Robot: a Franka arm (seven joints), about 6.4 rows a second.
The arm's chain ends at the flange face. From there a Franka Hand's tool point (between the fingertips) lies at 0.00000 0.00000 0.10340 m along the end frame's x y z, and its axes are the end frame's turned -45 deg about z.
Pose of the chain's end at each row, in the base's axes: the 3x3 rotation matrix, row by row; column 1 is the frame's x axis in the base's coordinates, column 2 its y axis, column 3 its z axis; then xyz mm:
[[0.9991, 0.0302, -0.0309], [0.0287, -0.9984, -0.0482], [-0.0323, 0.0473, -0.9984]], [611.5, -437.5, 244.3]
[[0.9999, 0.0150, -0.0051], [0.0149, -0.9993, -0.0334], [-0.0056, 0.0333, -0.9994]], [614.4, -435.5, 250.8]
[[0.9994, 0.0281, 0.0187], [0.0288, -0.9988, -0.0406], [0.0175, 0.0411, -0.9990]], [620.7, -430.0, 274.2]
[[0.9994, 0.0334, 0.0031], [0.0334, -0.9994, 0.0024], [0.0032, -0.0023, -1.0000]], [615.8, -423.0, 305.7]
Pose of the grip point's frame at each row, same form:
[[0.6851, 0.7278, -0.0309], [0.7263, -0.6857, -0.0482], [-0.0563, 0.0106, -0.9984]], [608.3, -442.5, 141.1]
[[0.6964, 0.7176, -0.0051], [0.7171, -0.6961, -0.0334], [-0.0275, 0.0196, -0.9994]], [613.9, -439.0, 147.5]
[[0.6868, 0.7266, 0.0187], [0.7266, -0.6859, -0.0406], [-0.0167, 0.0414, -0.9990]], [622.6, -434.2, 170.9]
[[0.6831, 0.7303, 0.0031], [0.7303, -0.6831, 0.0024], [0.0039, 0.0006, -1.0000]], [616.1, -422.8, 202.3]

